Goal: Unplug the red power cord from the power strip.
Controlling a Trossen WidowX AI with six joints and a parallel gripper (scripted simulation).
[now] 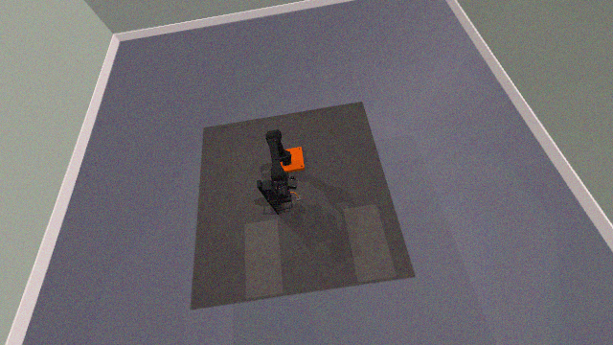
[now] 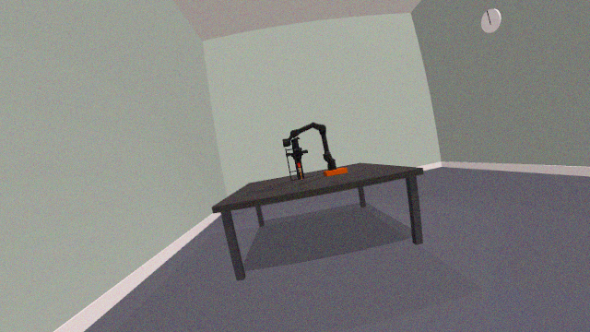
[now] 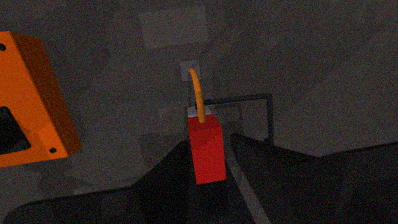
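Right now the red plug is 3 cm to the right of my gripper tip and 1 cm below it.
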